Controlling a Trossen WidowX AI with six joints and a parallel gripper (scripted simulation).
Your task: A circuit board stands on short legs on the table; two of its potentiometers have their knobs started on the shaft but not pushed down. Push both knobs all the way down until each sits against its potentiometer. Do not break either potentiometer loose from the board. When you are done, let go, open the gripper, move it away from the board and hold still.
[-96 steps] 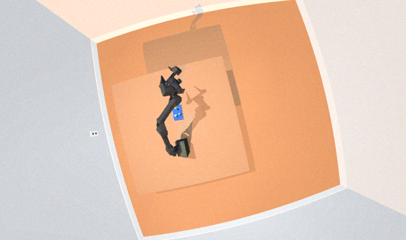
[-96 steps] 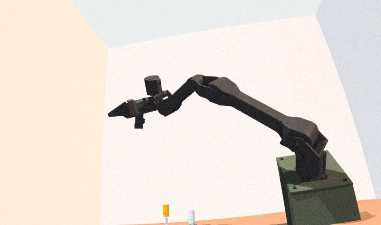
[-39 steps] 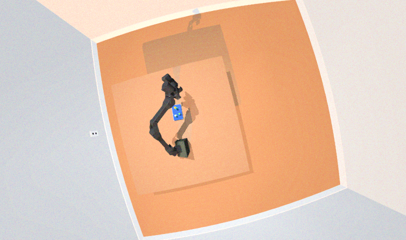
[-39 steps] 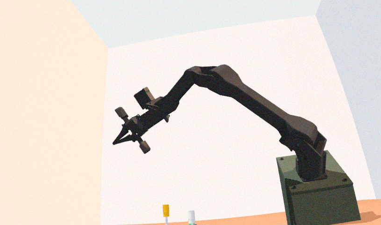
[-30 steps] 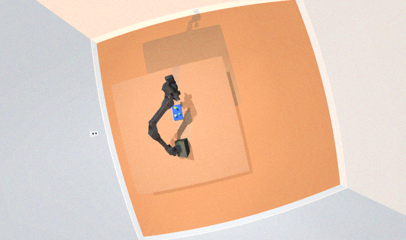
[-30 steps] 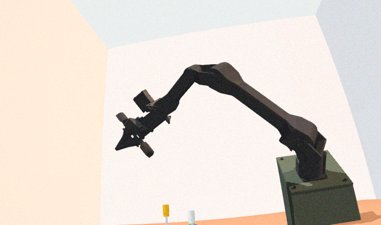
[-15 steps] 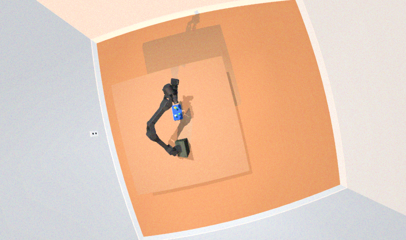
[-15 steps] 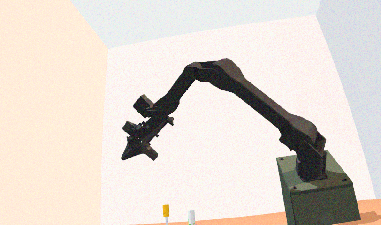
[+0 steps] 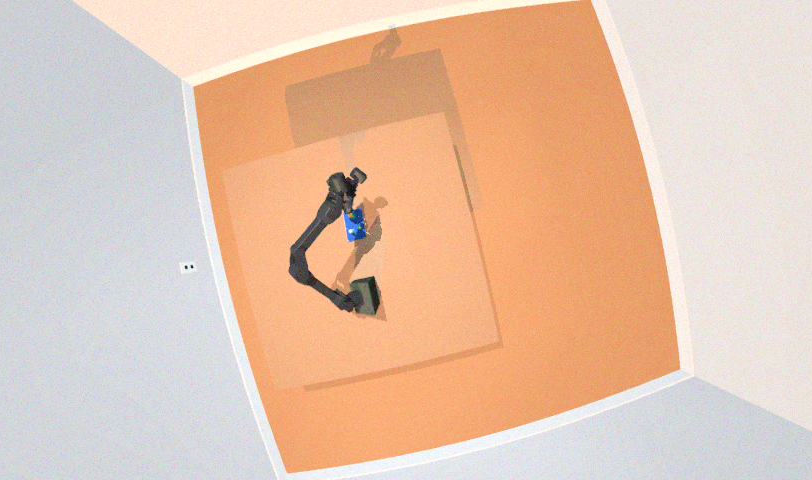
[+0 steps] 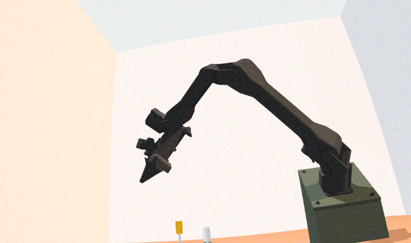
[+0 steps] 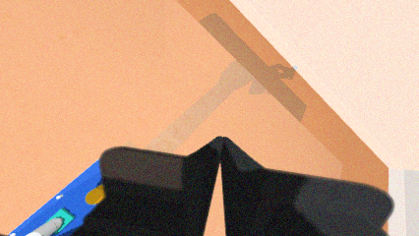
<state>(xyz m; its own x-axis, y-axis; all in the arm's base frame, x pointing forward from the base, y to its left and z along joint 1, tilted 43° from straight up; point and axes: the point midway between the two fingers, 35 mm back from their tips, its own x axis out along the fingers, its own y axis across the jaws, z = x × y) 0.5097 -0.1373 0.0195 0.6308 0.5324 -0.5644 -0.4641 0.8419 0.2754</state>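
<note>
My gripper tip is now 210 mm past the grey knob, 160 mm above it and 70 mm to the right of it.
</note>
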